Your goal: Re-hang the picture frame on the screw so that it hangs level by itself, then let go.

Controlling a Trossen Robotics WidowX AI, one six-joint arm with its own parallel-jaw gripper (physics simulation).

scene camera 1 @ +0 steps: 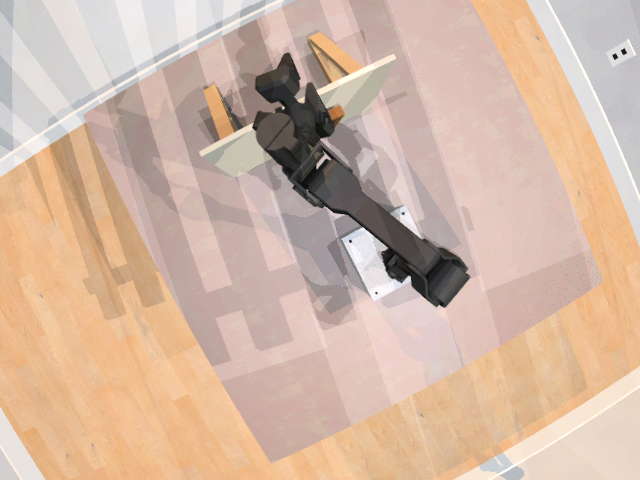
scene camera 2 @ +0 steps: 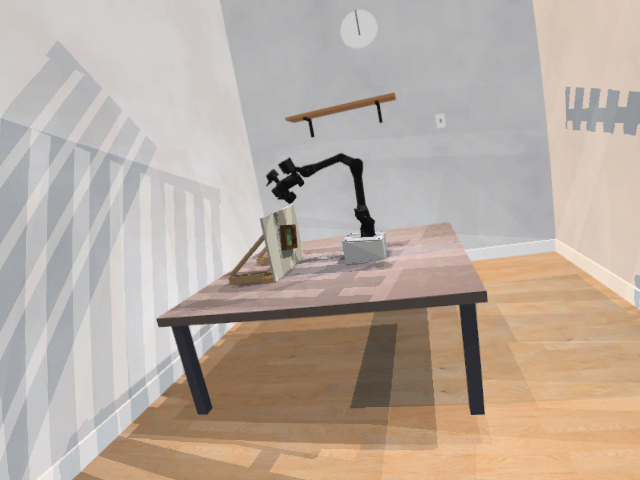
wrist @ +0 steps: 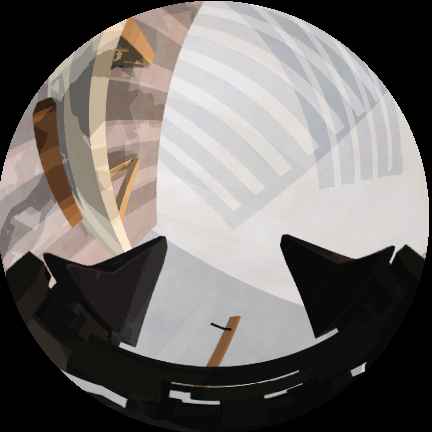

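Seen in the pictures: gripper, fingertip midpoint: [scene camera 1: 298, 69] [scene camera 2: 272, 192] [wrist: 225, 241]; arm's base, link origin: [scene camera 1: 394, 259] [scene camera 2: 368, 235].
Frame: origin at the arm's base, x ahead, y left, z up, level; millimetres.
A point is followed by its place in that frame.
Note:
The picture frame [scene camera 1: 336, 114] @(y 48, x 395, z 114 mm) [scene camera 2: 284, 245] @(y 212, x 376, z 38 mm) [wrist: 54, 167] @(y 131, x 388, z 128 mm) has a brown border, with a green picture showing in the second scene view. It is upright against the front face of the pale board [scene camera 1: 366, 93] @(y -53, x 439, z 64 mm) [scene camera 2: 273, 258] @(y 334, x 378, z 5 mm) [wrist: 76, 115] @(y 183, x 402, z 180 mm) and looks about level in the second scene view. The arm covers most of it in the first scene view. The screw cannot be made out. My gripper [scene camera 1: 298, 70] @(y 121, x 439, z 308 mm) [scene camera 2: 279, 191] @(y 121, x 439, z 308 mm) [wrist: 225, 241] @(y 121, x 439, z 308 mm) is open and empty, above the board's top edge and apart from the frame. Its fingers stand wide apart in the wrist view.
Wooden struts [scene camera 1: 219, 113] @(y 324, x 515, z 48 mm) [scene camera 1: 336, 54] @(y -16, x 570, z 48 mm) [scene camera 2: 248, 255] @(y 344, x 510, z 34 mm) [wrist: 131, 187] @(y -26, x 599, z 30 mm) brace the board from behind on the table [scene camera 1: 516, 206] @(y -460, x 12, z -105 mm) [scene camera 2: 423, 273] @(y 354, x -313, z -105 mm). The arm's white base block [scene camera 1: 361, 263] @(y 92, x 19, z 4 mm) [scene camera 2: 364, 250] @(y 107, x -1, z -50 mm) stands in front of the board. A wooden shelf [scene camera 2: 341, 107] [wrist: 225, 342] hangs on the far wall.

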